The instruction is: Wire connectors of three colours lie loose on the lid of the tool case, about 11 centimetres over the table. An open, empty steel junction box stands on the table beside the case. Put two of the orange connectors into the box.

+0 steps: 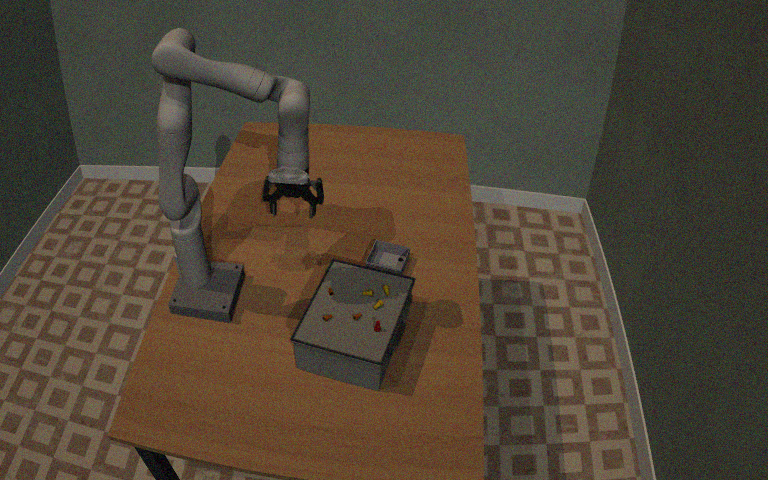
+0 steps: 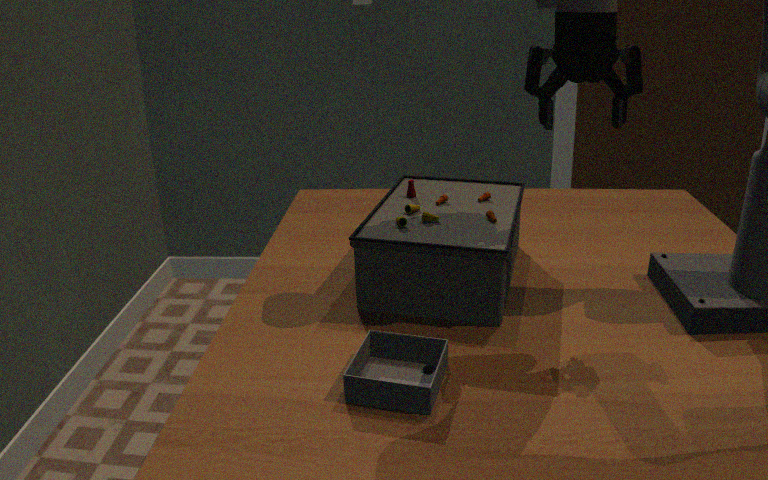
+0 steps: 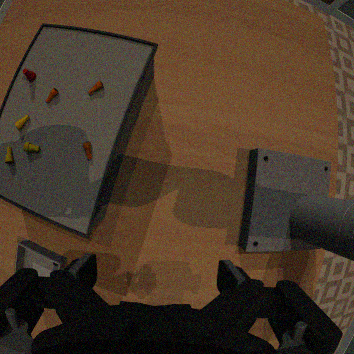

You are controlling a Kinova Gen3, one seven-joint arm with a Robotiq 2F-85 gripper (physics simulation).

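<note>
Three orange connectors lie apart on the case lid: one in the lid's shaded part, one near the robot-side edge, one further in. The tool case stands on the table. The steel junction box is open, beside the case; no connector shows in it. My gripper is open and empty, high above the table, off to the side of the case and box.
Several yellow connectors, one of them nearest the red connector, lie on the same lid. The robot's base stands on the wooden table.
</note>
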